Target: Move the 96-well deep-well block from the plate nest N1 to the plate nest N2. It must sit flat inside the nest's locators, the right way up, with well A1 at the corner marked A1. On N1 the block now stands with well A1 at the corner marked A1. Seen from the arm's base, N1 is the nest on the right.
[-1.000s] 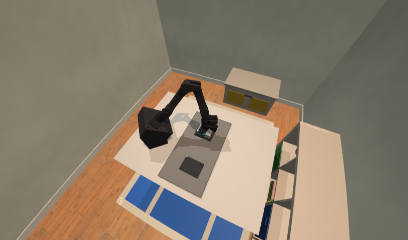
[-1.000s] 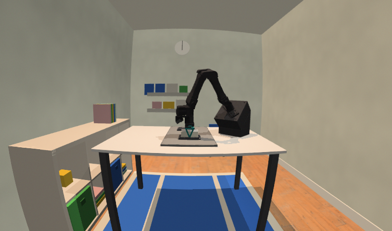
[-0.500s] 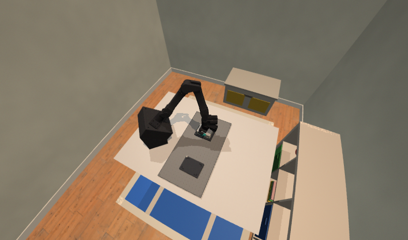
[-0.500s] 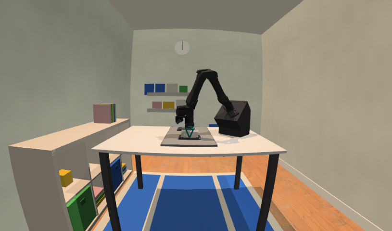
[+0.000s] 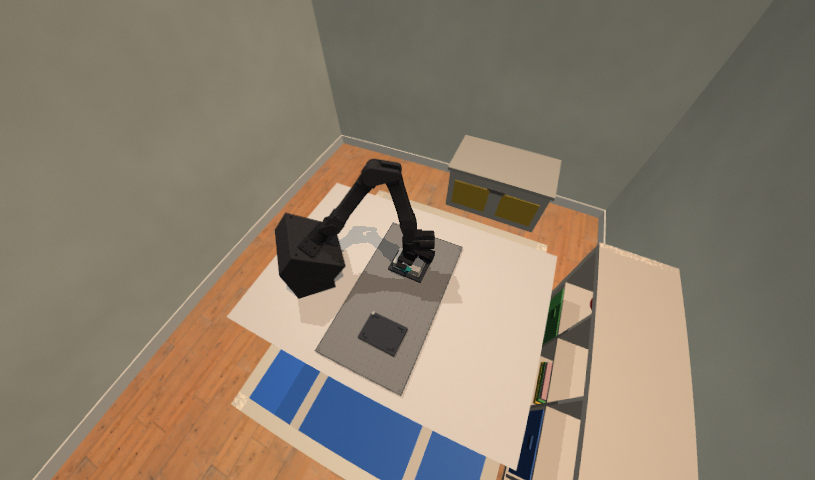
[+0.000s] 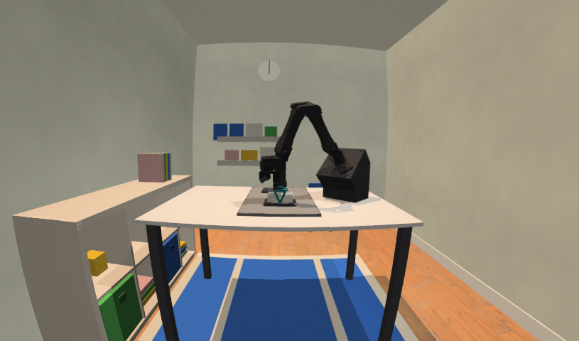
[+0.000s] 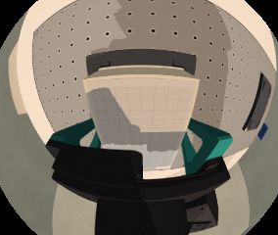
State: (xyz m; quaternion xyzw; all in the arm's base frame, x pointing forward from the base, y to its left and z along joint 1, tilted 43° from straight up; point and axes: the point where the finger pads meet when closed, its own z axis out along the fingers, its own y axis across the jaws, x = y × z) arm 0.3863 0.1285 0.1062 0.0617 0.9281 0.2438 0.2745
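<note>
My gripper is now 10 mm below the 96-well deep-well block.
</note>
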